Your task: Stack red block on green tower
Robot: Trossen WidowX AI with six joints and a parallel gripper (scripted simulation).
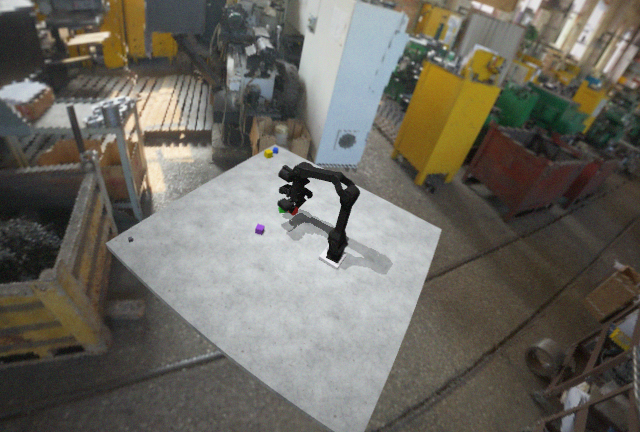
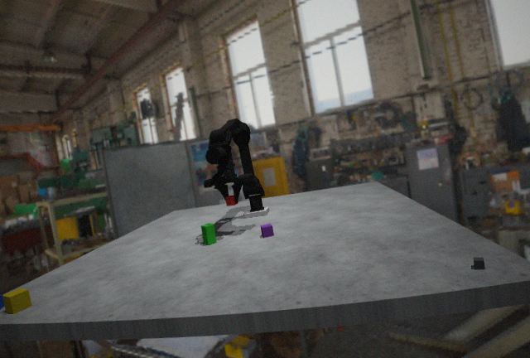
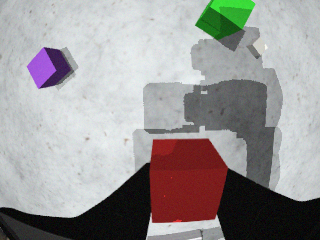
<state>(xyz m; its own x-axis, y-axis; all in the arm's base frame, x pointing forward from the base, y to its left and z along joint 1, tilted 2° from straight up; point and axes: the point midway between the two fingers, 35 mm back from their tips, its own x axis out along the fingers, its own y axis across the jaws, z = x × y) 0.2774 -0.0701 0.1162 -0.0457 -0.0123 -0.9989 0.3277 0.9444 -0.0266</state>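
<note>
Now: the small white piece 50 mm ahead of my gripper tip, 130 mm to the right of it and 100 mm below it. Also, from my gripper tip: purple block 110 mm ahead, 120 mm to the left, 90 mm below; then yellow block 430 mm ahead, 510 mm to the right, 90 mm below; then red block 10 mm above.
</note>
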